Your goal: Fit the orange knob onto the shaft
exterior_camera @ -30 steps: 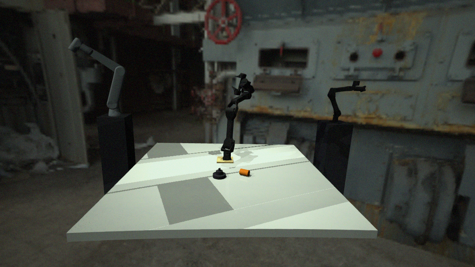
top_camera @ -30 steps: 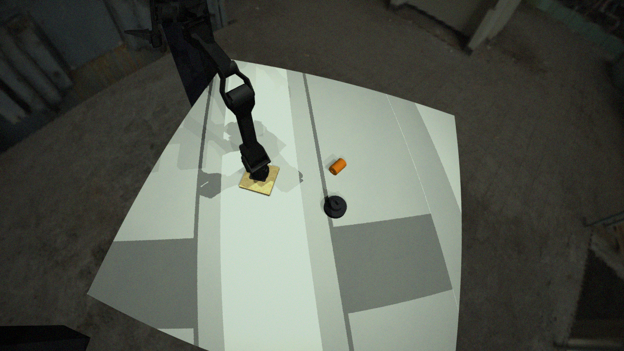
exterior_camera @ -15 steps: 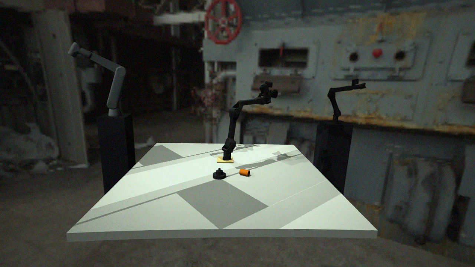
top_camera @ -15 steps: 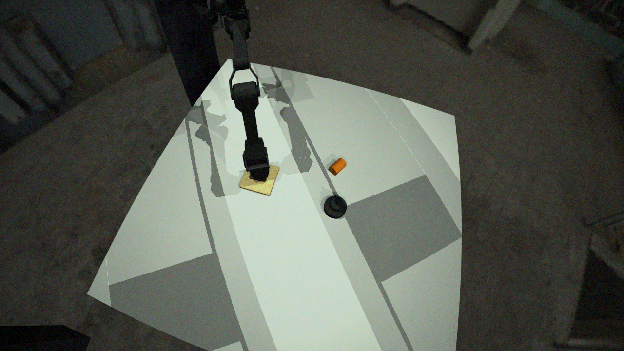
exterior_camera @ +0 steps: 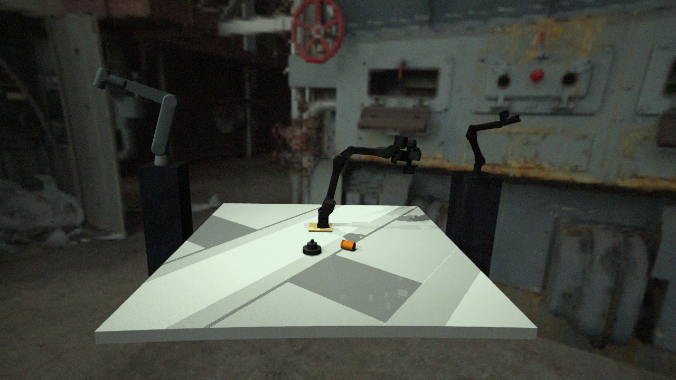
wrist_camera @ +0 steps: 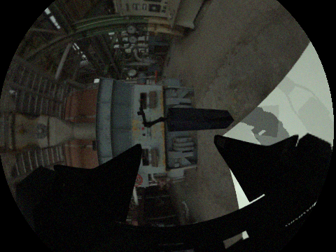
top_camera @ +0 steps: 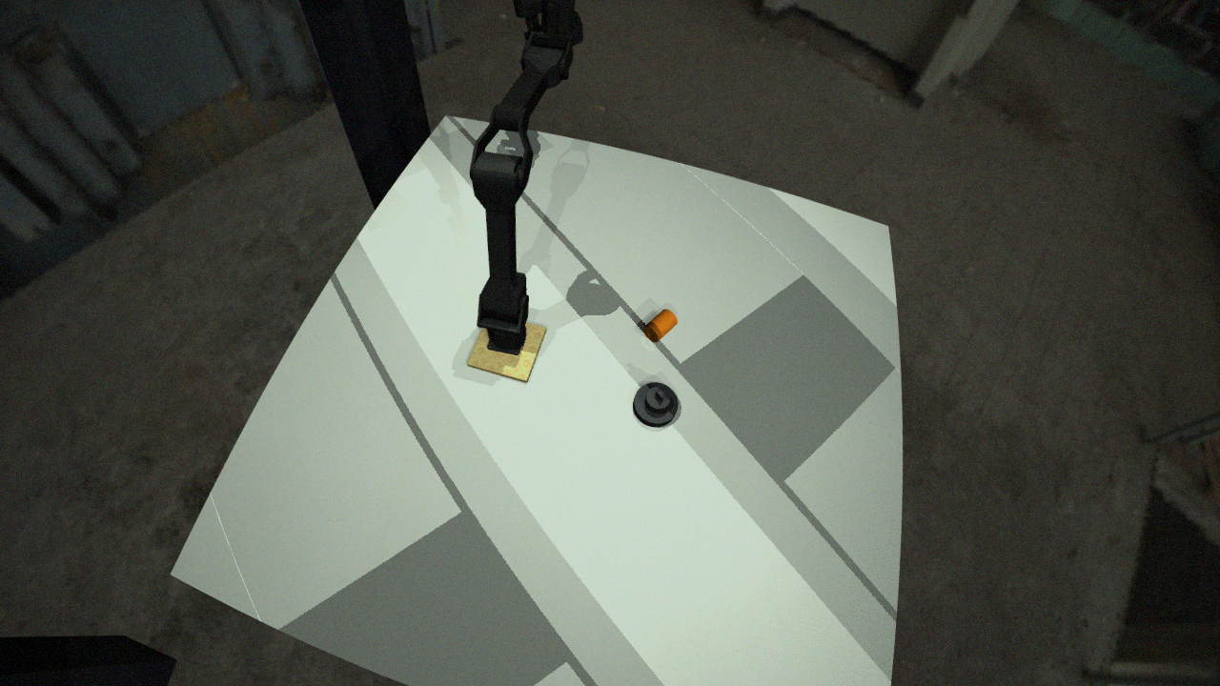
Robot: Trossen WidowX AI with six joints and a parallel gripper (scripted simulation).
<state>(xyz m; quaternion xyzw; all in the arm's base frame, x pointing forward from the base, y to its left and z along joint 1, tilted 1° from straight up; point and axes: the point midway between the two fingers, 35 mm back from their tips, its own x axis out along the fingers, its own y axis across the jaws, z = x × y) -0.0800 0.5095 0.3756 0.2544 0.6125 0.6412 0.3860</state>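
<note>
The orange knob is 450 mm to the right of my gripper tip, 400 mm ahead of it and 350 mm below it. Round my gripper tip: round pedestal: 620 mm to the right, 410 mm ahead, 340 mm below.
</note>
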